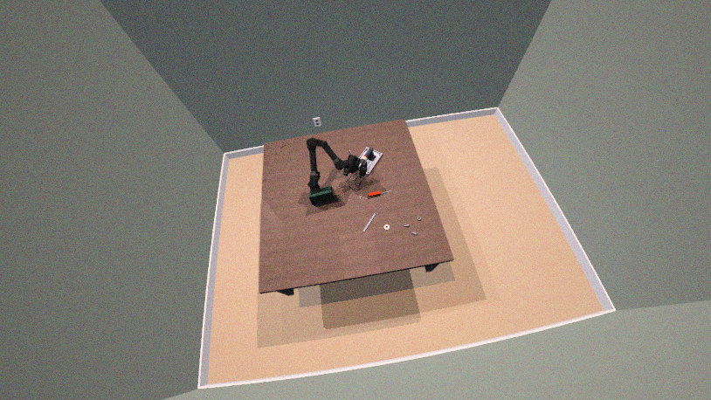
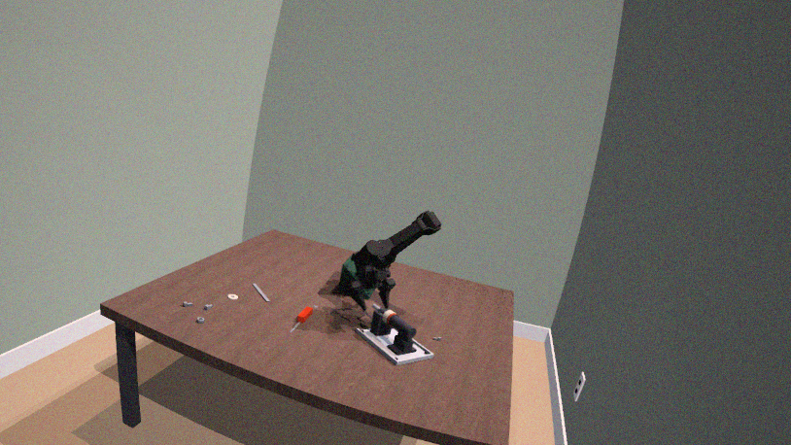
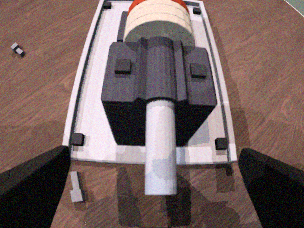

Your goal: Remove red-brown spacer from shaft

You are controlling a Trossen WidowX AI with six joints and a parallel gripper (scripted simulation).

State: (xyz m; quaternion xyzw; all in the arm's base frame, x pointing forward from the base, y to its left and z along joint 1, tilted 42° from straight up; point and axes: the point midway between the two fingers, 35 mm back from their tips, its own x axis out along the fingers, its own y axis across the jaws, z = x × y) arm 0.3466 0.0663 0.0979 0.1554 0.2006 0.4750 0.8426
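The shaft lies 5 cm ahead of my gripper tip, 6 cm to the left of it and 1 cm above it. From my gripper tip the other things lie so: red-brown spacer 6 cm ahead, 7 cm to the left, 1 cm above; then orange-handled screwdriver 11 cm ahead, 23 cm to the right, 7 cm below.
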